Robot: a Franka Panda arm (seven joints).
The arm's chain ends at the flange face. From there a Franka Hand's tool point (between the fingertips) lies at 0.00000 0.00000 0.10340 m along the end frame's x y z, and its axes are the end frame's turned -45 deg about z.
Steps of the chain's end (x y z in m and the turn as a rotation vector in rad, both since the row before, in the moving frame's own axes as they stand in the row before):
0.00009 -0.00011 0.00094 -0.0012 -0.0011 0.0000
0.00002 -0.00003 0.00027 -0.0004 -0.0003 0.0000
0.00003 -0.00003 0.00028 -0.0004 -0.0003 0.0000
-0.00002 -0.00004 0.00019 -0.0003 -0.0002 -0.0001
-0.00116 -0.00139 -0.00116 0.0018 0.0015 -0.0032
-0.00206 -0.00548 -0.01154 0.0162 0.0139 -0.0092
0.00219 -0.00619 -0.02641 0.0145 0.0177 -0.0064
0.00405 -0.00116 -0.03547 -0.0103 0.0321 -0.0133
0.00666 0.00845 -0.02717 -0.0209 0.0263 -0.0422
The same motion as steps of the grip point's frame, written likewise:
-0.00003 -0.00001 0.00094 -0.0001 -0.0016 0.0000
-0.00002 0.00000 0.00027 -0.0001 -0.0005 0.0000
-0.00001 0.00001 0.00028 -0.0001 -0.0005 0.0000
-0.00002 -0.00004 0.00019 -0.0001 -0.0004 -0.0001
0.00040 -0.00183 -0.00116 0.0002 0.0023 -0.0032
0.00462 -0.00551 -0.01156 0.0016 0.0213 -0.0092
0.00828 -0.00260 -0.02644 -0.0023 0.0228 -0.0064
0.00530 0.00513 -0.03553 -0.0300 0.0154 -0.0133
-0.00080 0.01413 -0.02723 -0.0334 0.0038 -0.0422

